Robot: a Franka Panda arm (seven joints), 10 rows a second.
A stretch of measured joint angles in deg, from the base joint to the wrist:
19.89 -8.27 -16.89 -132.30 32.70 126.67 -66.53
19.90 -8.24 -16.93 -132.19 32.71 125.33 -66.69
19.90 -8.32 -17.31 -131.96 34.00 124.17 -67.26
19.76 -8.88 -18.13 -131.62 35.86 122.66 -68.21
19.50 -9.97 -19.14 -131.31 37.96 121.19 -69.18
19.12 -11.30 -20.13 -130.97 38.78 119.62 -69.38
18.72 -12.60 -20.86 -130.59 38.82 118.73 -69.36
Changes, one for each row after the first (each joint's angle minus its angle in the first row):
0.01 0.03 -0.04 0.11 0.01 -1.34 -0.16
0.01 -0.05 -0.42 0.34 1.30 -2.50 -0.73
-0.13 -0.61 -1.24 0.68 3.16 -4.01 -1.68
-0.39 -1.70 -2.25 0.99 5.26 -5.48 -2.65
-0.77 -3.03 -3.24 1.33 6.08 -7.05 -2.85
-1.17 -4.33 -3.97 1.71 6.12 -7.94 -2.83

